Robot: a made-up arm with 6 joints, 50 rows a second.
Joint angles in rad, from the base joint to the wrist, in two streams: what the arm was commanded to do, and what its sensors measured. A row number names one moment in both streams.
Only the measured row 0 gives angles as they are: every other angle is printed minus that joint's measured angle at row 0.
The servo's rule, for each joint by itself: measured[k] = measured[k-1] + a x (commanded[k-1-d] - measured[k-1]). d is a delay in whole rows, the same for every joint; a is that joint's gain. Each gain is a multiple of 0.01, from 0.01 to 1. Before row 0 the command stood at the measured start. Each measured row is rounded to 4 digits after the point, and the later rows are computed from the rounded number. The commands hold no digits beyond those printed.
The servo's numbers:
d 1
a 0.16 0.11 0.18 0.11 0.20 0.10
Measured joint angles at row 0:
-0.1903 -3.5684 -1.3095 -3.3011 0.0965 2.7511
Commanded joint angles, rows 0 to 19:
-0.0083 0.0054 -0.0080 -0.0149 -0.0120 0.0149
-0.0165 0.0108 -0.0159 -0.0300 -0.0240 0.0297
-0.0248 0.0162 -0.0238 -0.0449 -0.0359 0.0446
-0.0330 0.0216 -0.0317 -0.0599 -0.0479 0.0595
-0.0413 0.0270 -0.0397 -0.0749 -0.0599 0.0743
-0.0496 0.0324 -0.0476 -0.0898 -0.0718 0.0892
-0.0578 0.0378 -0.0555 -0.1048 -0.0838 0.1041
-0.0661 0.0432 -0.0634 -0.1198 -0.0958 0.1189
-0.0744 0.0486 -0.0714 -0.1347 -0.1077 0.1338
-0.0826 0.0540 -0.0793 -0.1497 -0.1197 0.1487
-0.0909 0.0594 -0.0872 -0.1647 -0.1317 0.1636
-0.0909 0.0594 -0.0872 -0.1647 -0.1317 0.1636
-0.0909 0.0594 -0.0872 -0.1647 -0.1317 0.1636
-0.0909 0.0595 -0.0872 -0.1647 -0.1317 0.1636
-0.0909 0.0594 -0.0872 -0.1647 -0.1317 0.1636
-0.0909 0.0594 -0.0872 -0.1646 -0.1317 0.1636
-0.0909 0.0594 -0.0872 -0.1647 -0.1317 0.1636
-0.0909 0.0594 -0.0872 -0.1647 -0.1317 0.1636
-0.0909 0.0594 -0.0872 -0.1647 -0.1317 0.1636
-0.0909 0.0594 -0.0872 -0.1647 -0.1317 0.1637
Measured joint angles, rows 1 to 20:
0.0000 0.0000 0.0000 0.0000 0.0000 0.0000
-0.0013 0.0006 -0.0014 -0.0016 -0.0024 0.0015
-0.0037 0.0017 -0.0040 -0.0047 -0.0067 0.0043
-0.0071 0.0033 -0.0076 -0.0091 -0.0125 0.0083
-0.0112 0.0053 -0.0119 -0.0147 -0.0196 0.0134
-0.0160 0.0077 -0.0169 -0.0213 -0.0277 0.0195
-0.0214 0.0104 -0.0224 -0.0288 -0.0365 0.0265
-0.0272 0.0134 -0.0284 -0.0372 -0.0460 0.0343
-0.0334 0.0167 -0.0347 -0.0463 -0.0560 0.0428
-0.0400 0.0202 -0.0413 -0.0560 -0.0663 0.0519
-0.0468 0.0239 -0.0481 -0.0663 -0.0770 0.0616
-0.0539 0.0278 -0.0551 -0.0771 -0.0879 0.0718
-0.0598 0.0313 -0.0609 -0.0867 -0.0967 0.0810
-0.0648 0.0344 -0.0656 -0.0953 -0.1037 0.0893
-0.0690 0.0372 -0.0695 -0.1029 -0.1093 0.0967
-0.0725 0.0396 -0.0727 -0.1097 -0.1138 0.1034
-0.0754 0.0418 -0.0753 -0.1157 -0.1174 0.1094
-0.0779 0.0437 -0.0774 -0.1211 -0.1203 0.1148
-0.0800 0.0454 -0.0792 -0.1259 -0.1226 0.1197
-0.0817 0.0469 -0.0806 -0.1302 -0.1244 0.1241

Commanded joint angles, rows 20 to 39:
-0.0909 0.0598 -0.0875 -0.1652 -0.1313 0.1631
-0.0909 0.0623 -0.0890 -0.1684 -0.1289 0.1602
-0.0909 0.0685 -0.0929 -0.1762 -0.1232 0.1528
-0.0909 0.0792 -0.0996 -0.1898 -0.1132 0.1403
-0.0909 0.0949 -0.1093 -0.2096 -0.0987 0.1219
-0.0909 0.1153 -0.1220 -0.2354 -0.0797 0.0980
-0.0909 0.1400 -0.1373 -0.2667 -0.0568 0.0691
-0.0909 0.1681 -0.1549 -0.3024 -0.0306 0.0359
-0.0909 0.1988 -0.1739 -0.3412 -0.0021 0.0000
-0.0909 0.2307 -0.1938 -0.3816 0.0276 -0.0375
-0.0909 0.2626 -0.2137 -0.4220 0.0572 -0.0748
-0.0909 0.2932 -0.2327 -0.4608 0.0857 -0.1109
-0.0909 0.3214 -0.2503 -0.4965 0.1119 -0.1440
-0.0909 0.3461 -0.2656 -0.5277 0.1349 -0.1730
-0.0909 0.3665 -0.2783 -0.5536 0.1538 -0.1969
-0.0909 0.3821 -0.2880 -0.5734 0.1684 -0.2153
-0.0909 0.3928 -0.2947 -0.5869 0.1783 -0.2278
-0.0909 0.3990 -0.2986 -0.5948 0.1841 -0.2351
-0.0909 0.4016 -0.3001 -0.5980 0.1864 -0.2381
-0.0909 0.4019 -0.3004 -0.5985 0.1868 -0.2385
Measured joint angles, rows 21 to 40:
-0.0832 0.0483 -0.0818 -0.1340 -0.1259 0.1281
-0.0844 0.0496 -0.0828 -0.1374 -0.1270 0.1316
-0.0854 0.0510 -0.0839 -0.1408 -0.1274 0.1345
-0.0863 0.0529 -0.0855 -0.1447 -0.1266 0.1363
-0.0870 0.0558 -0.0880 -0.1497 -0.1239 0.1367
-0.0876 0.0601 -0.0918 -0.1563 -0.1189 0.1352
-0.0881 0.0662 -0.0972 -0.1650 -0.1111 0.1315
-0.0885 0.0743 -0.1044 -0.1762 -0.1002 0.1253
-0.0889 0.0846 -0.1135 -0.1901 -0.0863 0.1164
-0.0892 0.0972 -0.1244 -0.2067 -0.0695 0.1048
-0.0895 0.1119 -0.1369 -0.2259 -0.0501 0.0906
-0.0897 0.1285 -0.1507 -0.2475 -0.0286 0.0741
-0.0899 0.1466 -0.1655 -0.2710 -0.0057 0.0556
-0.0901 0.1658 -0.1808 -0.2958 0.0178 0.0356
-0.0902 0.1856 -0.1961 -0.3213 0.0412 0.0147
-0.0903 0.2055 -0.2109 -0.3469 0.0637 -0.0065
-0.0904 0.2249 -0.2248 -0.3718 0.0846 -0.0274
-0.0905 0.2434 -0.2374 -0.3955 0.1033 -0.0474
-0.0906 0.2605 -0.2484 -0.4174 0.1195 -0.0662
-0.0906 0.2760 -0.2577 -0.4373 0.1329 -0.0834

